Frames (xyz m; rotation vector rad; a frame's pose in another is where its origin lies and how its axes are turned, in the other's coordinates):
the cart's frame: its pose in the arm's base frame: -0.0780 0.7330 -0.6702 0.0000 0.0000 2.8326
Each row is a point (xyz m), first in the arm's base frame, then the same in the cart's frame.
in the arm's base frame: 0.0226 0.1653 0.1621
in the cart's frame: -0.2685 0.5102 0.8323
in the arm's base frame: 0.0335 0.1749 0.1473
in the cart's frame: -0.2759 0.4978 0.8175
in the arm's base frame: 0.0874 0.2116 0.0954
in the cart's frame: -0.3161 0.4464 0.7656
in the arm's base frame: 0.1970 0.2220 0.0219
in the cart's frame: -0.4174 0.4032 0.6921
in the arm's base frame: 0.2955 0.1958 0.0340
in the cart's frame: -0.5192 0.3982 0.7042
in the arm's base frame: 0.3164 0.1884 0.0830
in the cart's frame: -0.5413 0.3989 0.7532
